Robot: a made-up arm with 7 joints.
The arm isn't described. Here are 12 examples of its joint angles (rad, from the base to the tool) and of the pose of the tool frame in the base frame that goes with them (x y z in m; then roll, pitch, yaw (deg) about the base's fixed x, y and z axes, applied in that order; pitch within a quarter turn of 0, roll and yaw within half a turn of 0).
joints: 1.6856 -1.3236 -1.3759 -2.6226 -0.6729 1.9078 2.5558
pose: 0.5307 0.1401 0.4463 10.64 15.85 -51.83
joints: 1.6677 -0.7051 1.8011 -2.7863 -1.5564 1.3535 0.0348
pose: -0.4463 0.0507 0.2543 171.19 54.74 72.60
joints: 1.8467 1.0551 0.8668 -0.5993 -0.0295 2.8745 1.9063
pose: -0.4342 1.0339 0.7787 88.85 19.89 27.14
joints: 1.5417 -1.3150 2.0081 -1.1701 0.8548 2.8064 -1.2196
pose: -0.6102 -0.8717 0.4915 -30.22 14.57 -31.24
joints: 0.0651 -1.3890 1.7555 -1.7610 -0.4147 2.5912 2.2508
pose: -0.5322 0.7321 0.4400 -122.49 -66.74 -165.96
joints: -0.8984 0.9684 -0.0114 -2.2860 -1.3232 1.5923 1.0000
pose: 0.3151 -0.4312 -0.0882 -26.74 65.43 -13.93
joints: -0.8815 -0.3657 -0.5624 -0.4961 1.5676 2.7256 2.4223
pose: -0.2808 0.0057 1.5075 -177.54 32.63 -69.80
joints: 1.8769 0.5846 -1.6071 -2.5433 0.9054 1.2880 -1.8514
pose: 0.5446 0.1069 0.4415 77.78 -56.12 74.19
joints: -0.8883 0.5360 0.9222 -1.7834 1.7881 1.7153 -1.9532
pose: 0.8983 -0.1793 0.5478 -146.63 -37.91 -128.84
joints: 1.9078 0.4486 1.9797 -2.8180 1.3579 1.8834 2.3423
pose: -0.3094 -0.2329 0.3076 -69.72 22.07 67.23
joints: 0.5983 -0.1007 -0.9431 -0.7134 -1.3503 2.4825 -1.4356
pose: 0.3162 -0.1616 1.5081 -107.12 68.69 0.71
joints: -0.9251 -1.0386 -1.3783 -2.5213 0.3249 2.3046 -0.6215
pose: -0.4348 -0.4154 0.4573 103.09 -63.80 -137.59
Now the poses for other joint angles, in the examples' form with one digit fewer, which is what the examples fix.
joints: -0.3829 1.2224 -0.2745 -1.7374 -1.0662 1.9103 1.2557
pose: 0.649 -0.508 -0.091 -50.3 28.9 -20.0
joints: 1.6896 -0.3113 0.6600 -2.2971 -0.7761 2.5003 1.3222
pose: -0.471 0.469 0.747 -35.4 -50.0 157.1
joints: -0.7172 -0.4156 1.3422 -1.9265 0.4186 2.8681 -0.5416
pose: 0.571 0.499 0.919 -53.1 -29.8 126.4
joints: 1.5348 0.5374 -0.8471 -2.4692 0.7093 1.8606 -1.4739
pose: 0.516 0.315 0.251 64.6 -28.5 100.0
